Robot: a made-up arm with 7 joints.
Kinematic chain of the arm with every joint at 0, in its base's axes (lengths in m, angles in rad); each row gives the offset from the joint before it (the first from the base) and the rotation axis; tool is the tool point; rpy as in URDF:
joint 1: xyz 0 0 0.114 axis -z
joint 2: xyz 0 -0.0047 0.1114 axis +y
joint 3: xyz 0 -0.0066 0.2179 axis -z
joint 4: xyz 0 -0.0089 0.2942 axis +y
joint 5: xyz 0 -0.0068 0.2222 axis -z
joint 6: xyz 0 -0.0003 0.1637 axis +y
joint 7: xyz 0 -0.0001 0.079 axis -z
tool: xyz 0 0 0 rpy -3.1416 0 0
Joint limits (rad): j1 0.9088..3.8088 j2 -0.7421..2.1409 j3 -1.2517..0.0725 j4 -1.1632..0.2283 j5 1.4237..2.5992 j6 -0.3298..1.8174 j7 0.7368..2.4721
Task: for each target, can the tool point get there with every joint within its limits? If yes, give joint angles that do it. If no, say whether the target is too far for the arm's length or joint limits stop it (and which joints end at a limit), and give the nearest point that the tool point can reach.
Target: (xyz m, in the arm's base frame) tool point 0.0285 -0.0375 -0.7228
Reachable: no: joint limits stop it (at a limit: joint 1, joint 2, joint 4, joint 5, joint 6) | nearest point 0.3976 -0.5257 -0.3526 | short by 0.715 m
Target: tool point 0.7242 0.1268 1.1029
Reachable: no: too far | nearest point 0.6183 0.1083 0.9746 | short by 0.167 m
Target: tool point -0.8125 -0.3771 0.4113
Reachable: yes | joints 2.3645 1.4934 -1.1029 -0.7290 2.0388 0.1122 1.1560
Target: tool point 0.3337 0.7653 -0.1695
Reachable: no: joint limits stop it (at a limit: joint 1, joint 2, joint 3, joint 4) | nearest point -0.1861 0.6696 -0.0675 | short by 0.538 m
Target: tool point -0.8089 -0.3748 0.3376
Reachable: yes | joints 2.4701 1.7277 -0.5241 -0.6955 2.3149 0.6096 1.6798
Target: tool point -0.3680 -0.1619 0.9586
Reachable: yes | joints 2.4319 0.9535 -0.1017 -1.0232 1.6983 0.7149 1.8127
